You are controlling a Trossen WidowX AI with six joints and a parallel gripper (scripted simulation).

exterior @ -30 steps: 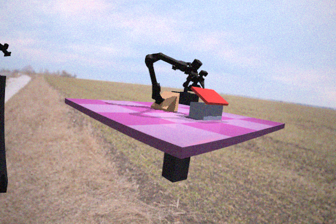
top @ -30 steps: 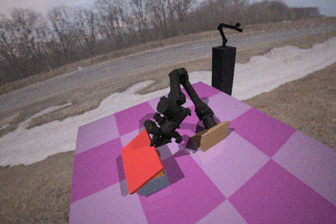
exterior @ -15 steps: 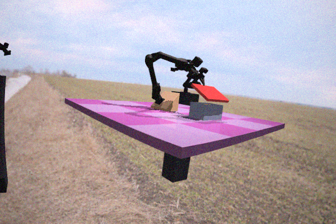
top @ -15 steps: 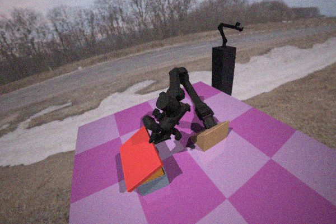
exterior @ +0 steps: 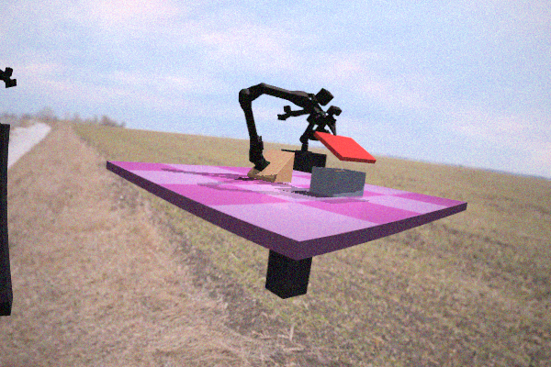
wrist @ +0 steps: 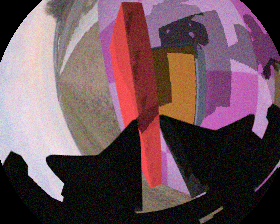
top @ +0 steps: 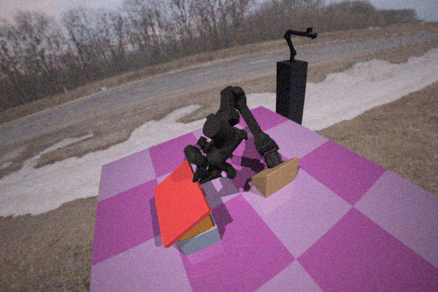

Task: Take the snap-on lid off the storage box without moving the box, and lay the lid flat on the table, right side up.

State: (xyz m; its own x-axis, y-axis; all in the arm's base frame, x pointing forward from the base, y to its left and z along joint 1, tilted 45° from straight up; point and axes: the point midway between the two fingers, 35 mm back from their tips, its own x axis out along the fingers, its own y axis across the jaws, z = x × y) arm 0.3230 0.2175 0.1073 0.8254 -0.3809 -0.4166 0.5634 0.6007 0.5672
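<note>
Now: gripper tip 70 mm short of the red lid and 30 mm above it. From my gripper tip the other things lie so: grey storage box (50 mm ahead, 180 mm below).
</note>
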